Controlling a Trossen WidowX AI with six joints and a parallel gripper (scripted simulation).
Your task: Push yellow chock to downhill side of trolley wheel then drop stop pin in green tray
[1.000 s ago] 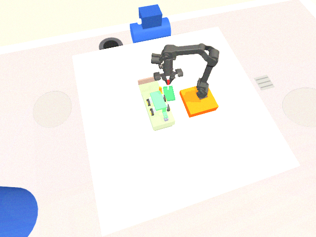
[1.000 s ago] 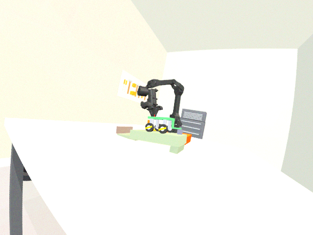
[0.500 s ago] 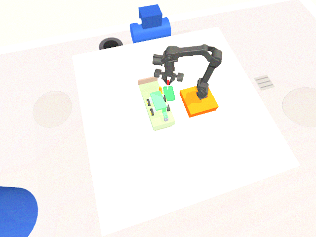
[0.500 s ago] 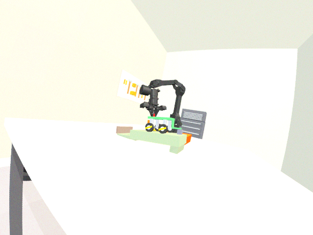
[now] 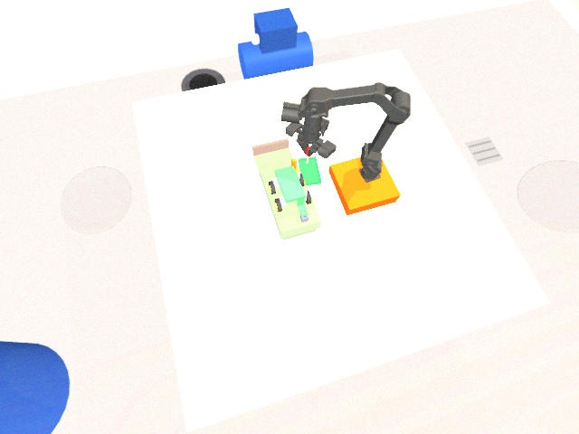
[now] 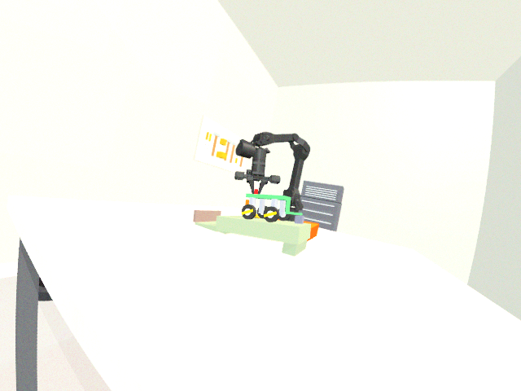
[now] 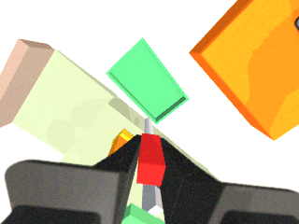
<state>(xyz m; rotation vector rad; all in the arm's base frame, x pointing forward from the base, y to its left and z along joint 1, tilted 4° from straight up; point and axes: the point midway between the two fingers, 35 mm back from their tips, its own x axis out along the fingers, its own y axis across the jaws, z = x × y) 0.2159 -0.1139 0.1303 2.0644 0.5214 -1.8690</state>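
Now: the green tray 2 cm behind my gripper tip and 14 cm below it. From my gripper tip the other things lie so: trolley: 11 cm ahead, 10 cm to the left, 2 cm below; then yellow chock: 6 cm ahead, 2 cm to the left, 5 cm below; then red-headed stop pin: right at my gripper tip.
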